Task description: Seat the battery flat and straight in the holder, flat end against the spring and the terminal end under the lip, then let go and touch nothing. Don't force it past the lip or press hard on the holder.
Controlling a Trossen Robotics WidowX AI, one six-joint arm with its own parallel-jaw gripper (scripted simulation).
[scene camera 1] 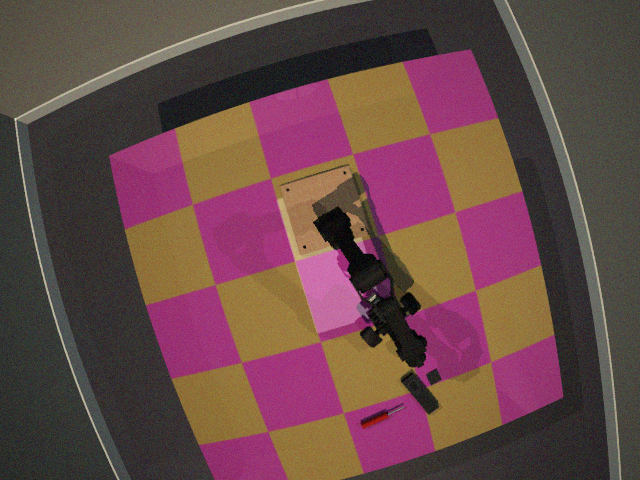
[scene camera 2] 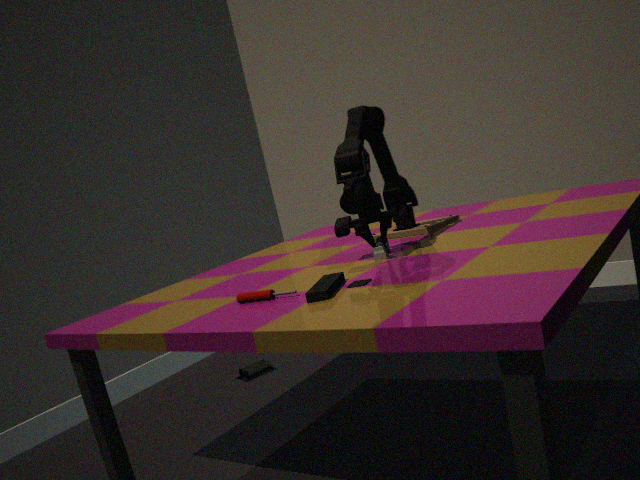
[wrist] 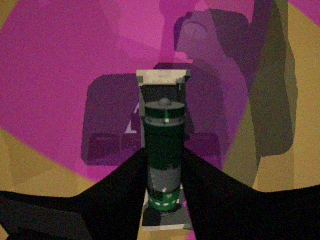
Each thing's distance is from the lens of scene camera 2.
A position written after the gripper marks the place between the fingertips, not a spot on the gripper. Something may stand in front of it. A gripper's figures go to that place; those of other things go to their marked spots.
gripper (scene camera 2: 380, 248): 1.59 m
black box (scene camera 2: 323, 290): 1.23 m
